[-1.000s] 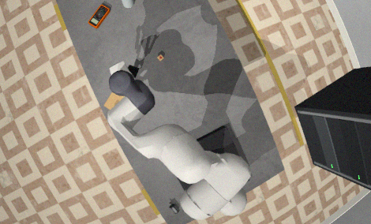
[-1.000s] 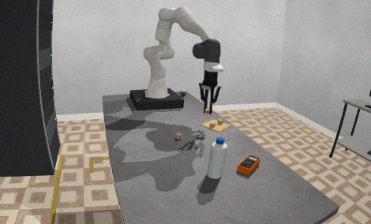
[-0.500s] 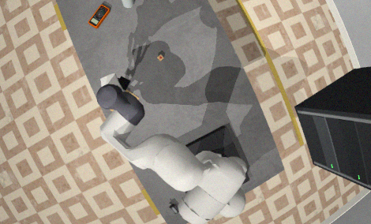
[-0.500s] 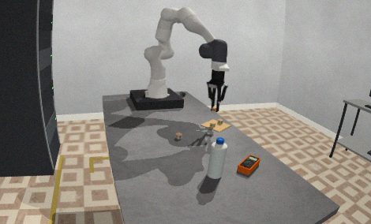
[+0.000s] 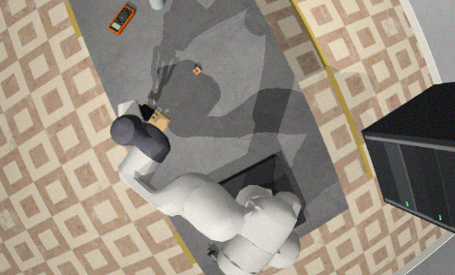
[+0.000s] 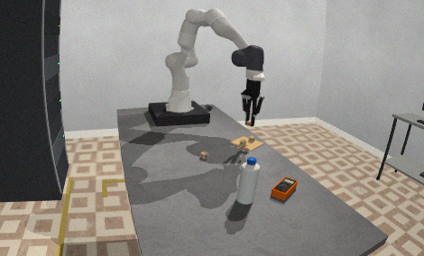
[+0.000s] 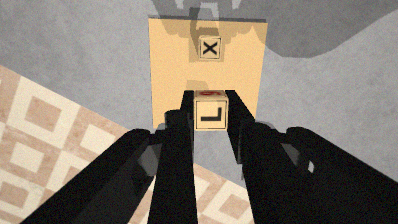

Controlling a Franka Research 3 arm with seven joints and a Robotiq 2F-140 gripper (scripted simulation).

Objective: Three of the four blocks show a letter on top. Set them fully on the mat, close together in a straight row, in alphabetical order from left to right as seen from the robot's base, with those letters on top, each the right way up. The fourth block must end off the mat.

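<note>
The tan mat lies 140 mm below my hand. From my hand the other things lie so: white bottle 490 mm ahead, 270 mm to the right, 60 mm below; red k block 20 mm behind, 30 mm to the left, 120 mm below.
</note>
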